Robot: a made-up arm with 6 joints.
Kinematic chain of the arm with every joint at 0, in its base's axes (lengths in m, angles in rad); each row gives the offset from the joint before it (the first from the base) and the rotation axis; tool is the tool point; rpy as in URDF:
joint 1: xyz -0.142 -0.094 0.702 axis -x
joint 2: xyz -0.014 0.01 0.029 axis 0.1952 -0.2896 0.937
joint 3: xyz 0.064 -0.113 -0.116 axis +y
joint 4: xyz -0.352 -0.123 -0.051 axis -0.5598 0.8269 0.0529
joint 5: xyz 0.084 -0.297 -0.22 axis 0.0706 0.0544 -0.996
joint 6: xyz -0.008 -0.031 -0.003 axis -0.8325 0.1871 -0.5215
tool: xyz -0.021 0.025 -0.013 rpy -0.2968 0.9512 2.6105
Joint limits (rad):
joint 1: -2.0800..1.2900
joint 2: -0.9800..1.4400
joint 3: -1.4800..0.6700
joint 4: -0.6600..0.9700
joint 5: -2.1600..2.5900
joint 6: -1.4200..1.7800
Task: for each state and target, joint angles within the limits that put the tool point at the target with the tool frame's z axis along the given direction. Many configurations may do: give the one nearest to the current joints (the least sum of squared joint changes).
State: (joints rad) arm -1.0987 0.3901 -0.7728 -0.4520 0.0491 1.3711
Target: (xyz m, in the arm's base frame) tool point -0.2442 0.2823 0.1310 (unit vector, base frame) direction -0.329 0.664 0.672
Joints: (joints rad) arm -1.4619 -0.2970 -0.6114 -0.3947 -0.6464 1.3834
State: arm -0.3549 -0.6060 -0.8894 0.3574 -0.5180 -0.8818
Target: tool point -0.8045 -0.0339 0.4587 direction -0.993 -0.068 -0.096
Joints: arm -0.9642 -0.9800 -0.0242 -0.2213 -0.1127 -1.3972
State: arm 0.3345 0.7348 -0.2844 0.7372 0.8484 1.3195
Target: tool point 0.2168 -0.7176 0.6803 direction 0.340 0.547 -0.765
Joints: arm 0.7181 1.0028 -0.1745 0.7353 1.4745 1.4029
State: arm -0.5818 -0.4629 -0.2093 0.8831 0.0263 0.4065
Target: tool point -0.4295 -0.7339 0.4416 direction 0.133 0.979 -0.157
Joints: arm 0.1514 -0.0211 -0.3753 0.8522 0.7198 0.6598
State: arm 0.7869 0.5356 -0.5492 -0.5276 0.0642 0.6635
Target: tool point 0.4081 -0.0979 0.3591 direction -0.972 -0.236 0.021
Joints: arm 0.5379 1.1955 -0.9506 -0.5900 0.5133 0.8851
